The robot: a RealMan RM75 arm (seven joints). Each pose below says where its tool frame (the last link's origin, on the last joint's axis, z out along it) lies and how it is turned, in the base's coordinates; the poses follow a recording.
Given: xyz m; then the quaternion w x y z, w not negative.
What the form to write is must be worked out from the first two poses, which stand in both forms.
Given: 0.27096, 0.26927, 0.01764, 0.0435, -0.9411, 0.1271, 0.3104
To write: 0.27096, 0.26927, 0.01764, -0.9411, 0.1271, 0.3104, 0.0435
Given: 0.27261, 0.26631, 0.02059, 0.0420, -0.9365, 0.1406, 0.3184
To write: 0.27261, 0.26631, 0.02059, -0.9365, 0.1406, 0.3184, 0.0420
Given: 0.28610, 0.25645, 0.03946, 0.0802, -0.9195, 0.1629, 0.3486
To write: 0.28610, 0.25645, 0.03946, -0.9195, 0.1629, 0.3486, 0.0802
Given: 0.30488, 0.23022, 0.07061, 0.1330, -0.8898, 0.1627, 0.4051
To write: 0.30488, 0.23022, 0.07061, -0.8898, 0.1627, 0.4051, 0.1330
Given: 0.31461, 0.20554, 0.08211, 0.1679, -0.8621, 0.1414, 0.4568
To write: 0.31461, 0.20554, 0.08211, -0.8621, 0.1414, 0.4568, 0.1679
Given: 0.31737, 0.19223, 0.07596, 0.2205, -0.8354, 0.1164, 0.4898
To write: 0.31737, 0.19223, 0.07596, -0.8354, 0.1164, 0.4898, 0.2205
